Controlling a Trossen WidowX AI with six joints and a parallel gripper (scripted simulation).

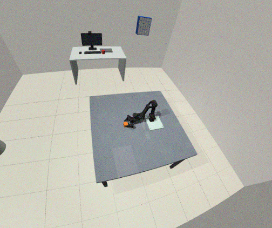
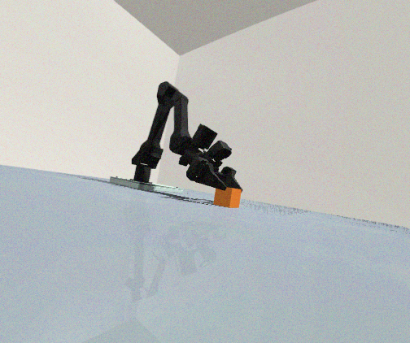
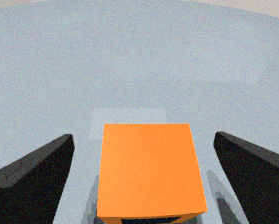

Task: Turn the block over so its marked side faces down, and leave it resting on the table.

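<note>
My gripper tip is now 3 cm past the orange block and 2 cm above it.
</note>
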